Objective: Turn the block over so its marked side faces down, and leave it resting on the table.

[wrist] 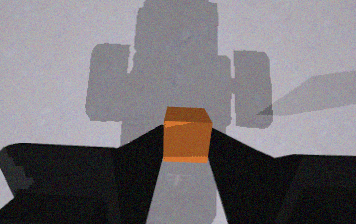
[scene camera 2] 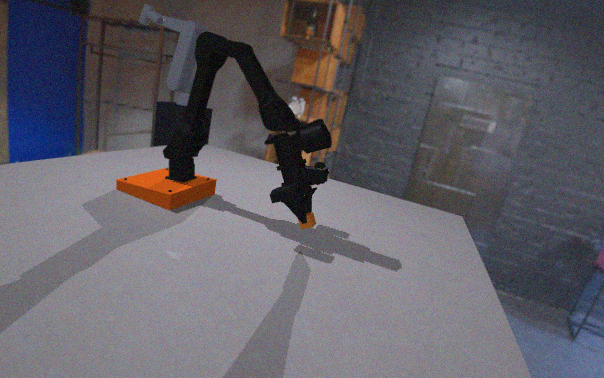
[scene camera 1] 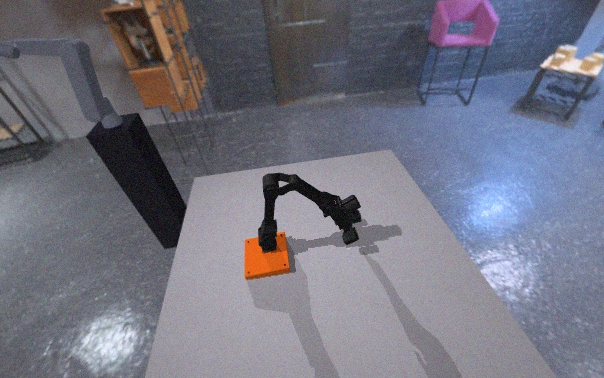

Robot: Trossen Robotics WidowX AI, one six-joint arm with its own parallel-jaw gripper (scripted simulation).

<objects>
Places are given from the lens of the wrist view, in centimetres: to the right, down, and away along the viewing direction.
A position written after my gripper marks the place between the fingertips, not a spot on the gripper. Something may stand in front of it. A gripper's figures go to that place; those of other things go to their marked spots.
my gripper (wrist: 185,131): 1, 2, 11
orange block (wrist: 187,131): 1, 1, 9
</objects>
